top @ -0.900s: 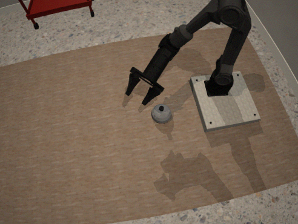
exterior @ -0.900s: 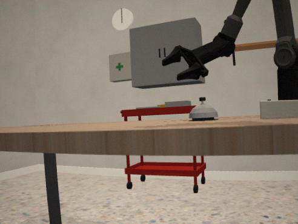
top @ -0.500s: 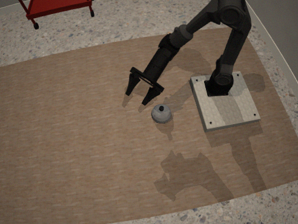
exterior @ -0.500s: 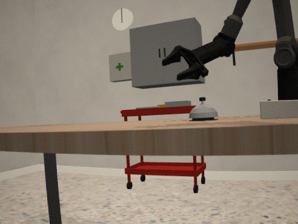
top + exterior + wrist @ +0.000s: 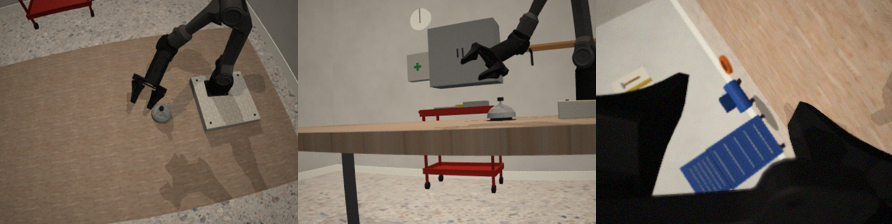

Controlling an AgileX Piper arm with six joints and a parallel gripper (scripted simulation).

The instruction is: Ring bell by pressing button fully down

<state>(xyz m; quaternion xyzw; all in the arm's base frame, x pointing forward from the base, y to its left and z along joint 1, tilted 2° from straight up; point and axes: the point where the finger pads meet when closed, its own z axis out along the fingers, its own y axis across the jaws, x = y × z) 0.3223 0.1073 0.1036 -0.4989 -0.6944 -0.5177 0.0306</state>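
My hand is 8 cm past the button, 2 cm to the left of it and 10 cm above it. Also, from my hand: bell: 8 cm behind, 2 cm to the right, 12 cm below.
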